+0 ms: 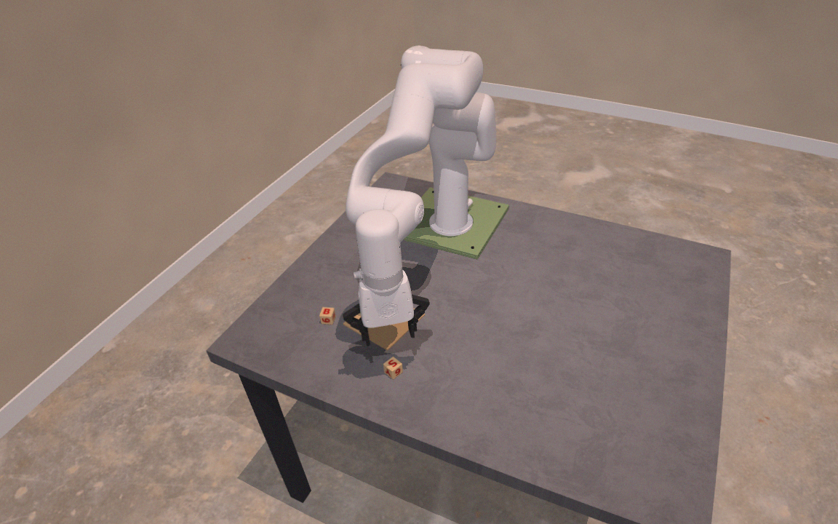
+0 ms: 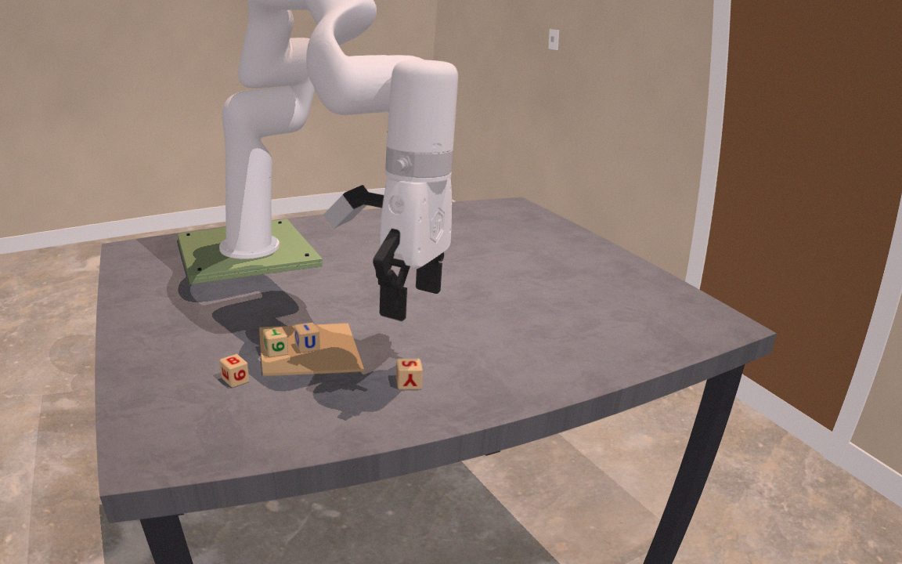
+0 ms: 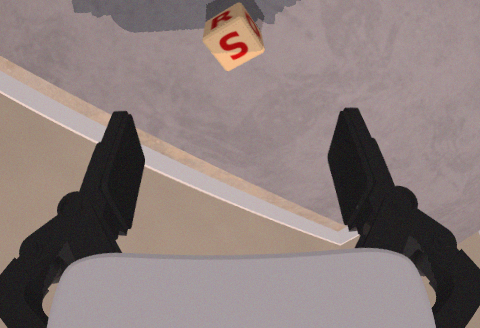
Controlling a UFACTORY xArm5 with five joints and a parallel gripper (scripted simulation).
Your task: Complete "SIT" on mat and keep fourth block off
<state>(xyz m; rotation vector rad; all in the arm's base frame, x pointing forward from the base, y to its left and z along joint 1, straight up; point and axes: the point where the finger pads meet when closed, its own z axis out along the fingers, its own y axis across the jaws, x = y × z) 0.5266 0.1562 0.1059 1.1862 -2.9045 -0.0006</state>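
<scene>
The wooden block is 11 cm below my hand. From my hand the other things lie so: tan mat: 12 cm behind, 11 cm to the right, 12 cm below; red B block: 5 cm behind, 23 cm to the right, 11 cm below.
</scene>
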